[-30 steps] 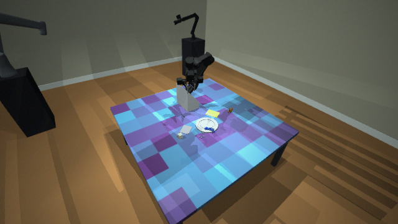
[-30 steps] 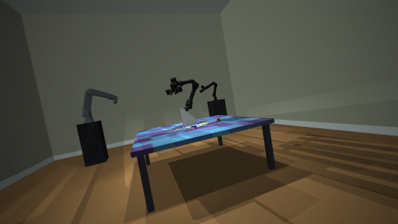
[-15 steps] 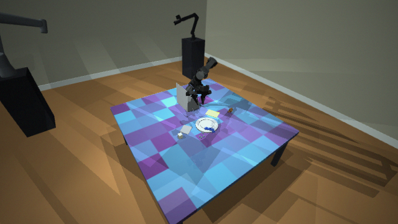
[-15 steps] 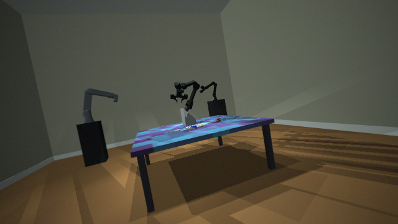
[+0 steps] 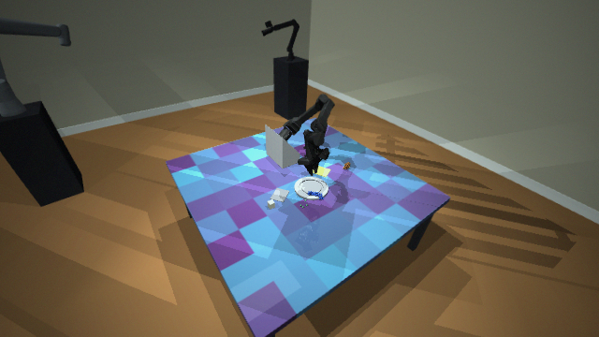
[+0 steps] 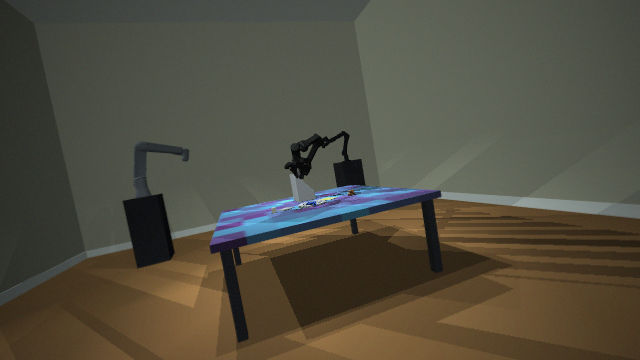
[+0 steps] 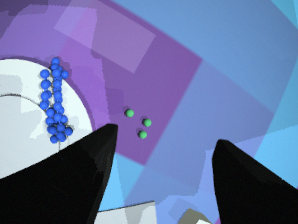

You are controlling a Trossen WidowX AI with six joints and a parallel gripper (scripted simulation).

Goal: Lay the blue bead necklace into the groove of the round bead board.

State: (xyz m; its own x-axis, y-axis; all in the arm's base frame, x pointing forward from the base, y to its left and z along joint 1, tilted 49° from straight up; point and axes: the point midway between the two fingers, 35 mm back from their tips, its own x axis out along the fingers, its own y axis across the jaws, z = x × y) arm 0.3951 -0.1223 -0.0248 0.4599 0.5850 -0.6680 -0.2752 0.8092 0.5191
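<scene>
Right now the round white bead board is 19 cm below my gripper tip, 10 cm behind it and 9 cm to the left of it. Also, from my gripper tip: cream cube (19 cm to the right, 19 cm below, 11 cm behind); yellow patch (25 cm to the left, 20 cm below, 20 cm behind); flat grey square (20 cm below, 16 cm behind, 10 cm to the right).
</scene>
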